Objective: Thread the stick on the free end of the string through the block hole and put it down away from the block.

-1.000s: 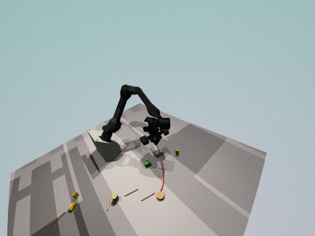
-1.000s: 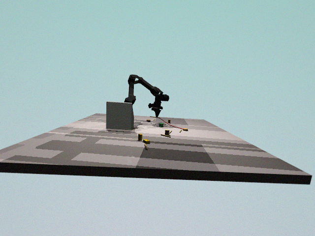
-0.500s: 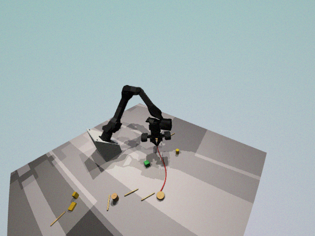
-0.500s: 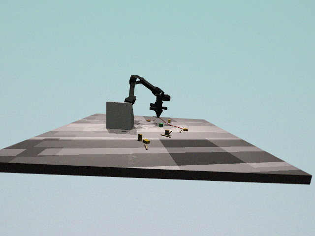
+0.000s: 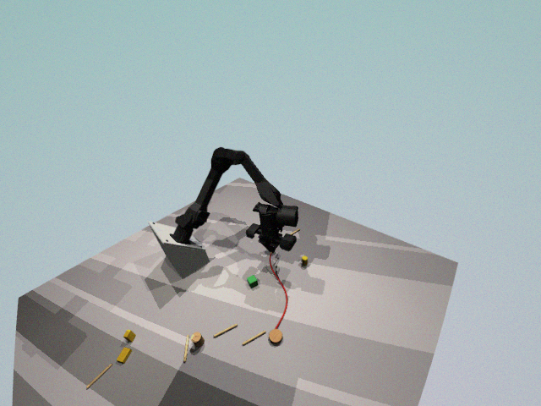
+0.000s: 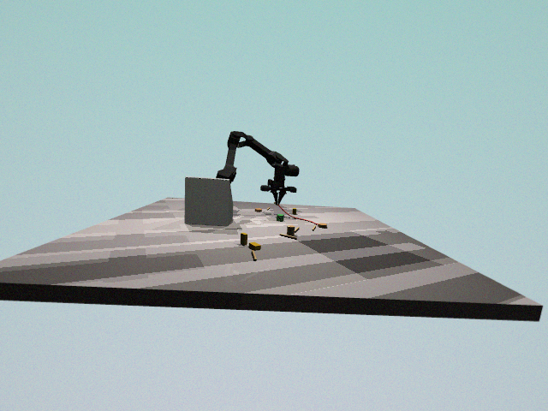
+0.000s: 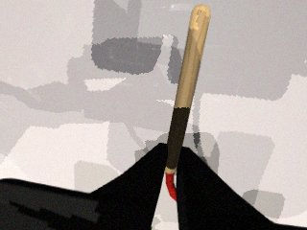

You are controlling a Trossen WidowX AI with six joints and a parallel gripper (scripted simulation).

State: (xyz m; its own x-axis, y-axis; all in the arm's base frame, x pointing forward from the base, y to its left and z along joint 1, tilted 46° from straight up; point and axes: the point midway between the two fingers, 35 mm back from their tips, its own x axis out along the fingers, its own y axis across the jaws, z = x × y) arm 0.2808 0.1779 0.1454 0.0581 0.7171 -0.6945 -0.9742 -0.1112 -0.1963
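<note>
Right now the thin wooden stick is 10 mm to the left of my gripper tip. Round my gripper tip: yellow cylinder: 100 mm ahead, 70 mm to the left, 40 mm below; green cube: 130 mm to the right, 40 mm below, 10 mm ahead; wooden cylinder: 380 mm to the right, 40 mm below, 30 mm ahead.
</note>
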